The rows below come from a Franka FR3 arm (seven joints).
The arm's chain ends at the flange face. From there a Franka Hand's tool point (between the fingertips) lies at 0.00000 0.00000 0.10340 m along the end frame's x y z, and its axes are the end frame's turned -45 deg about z.
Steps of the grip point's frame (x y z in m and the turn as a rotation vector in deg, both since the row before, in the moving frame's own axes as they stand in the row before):
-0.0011 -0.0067 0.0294 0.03 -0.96 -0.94
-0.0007 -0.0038 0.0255 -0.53 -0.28 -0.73
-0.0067 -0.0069 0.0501 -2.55 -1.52 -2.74
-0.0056 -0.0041 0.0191 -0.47 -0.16 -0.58
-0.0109 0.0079 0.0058 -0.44 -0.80 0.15
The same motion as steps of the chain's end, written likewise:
-0.0043 -0.0052 0.0294 -0.66 -0.70 -0.94
-0.0035 -0.0032 0.0255 -0.57 0.18 -0.73
-0.0111 -0.0053 0.0502 -2.88 0.73 -2.74
-0.0073 0.0003 0.0191 -0.45 0.22 -0.58
-0.0017 0.0117 0.0058 -0.88 -0.25 0.15

